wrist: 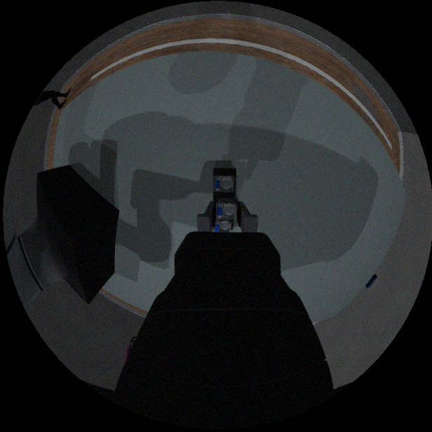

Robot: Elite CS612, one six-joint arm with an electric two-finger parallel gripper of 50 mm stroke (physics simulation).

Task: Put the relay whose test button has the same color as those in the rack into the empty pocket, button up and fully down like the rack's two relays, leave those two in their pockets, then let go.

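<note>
The black rack (225,171) stands on the grey-green mat in the middle of the wrist view. One rack relay (226,183) with a blue test button sits at its far end. Another rack relay (223,227) with a blue button shows at its near end, partly hidden by the gripper's body. My gripper (226,208) is shut on a relay (229,209) with a blue button, button up. The held relay is in line between the two rack relays, over the middle pocket, looking upright and slightly to the right of their line. The pocket and the held relay's underside are hidden, so its height is unclear.
A large black block-shaped body (77,230) fills the left side. The mat (310,110) lies on a wooden table (210,31) with a white strip near its far edge. Shadows cross the mat. A small dark blue object (371,281) lies at the right, beyond the mat.
</note>
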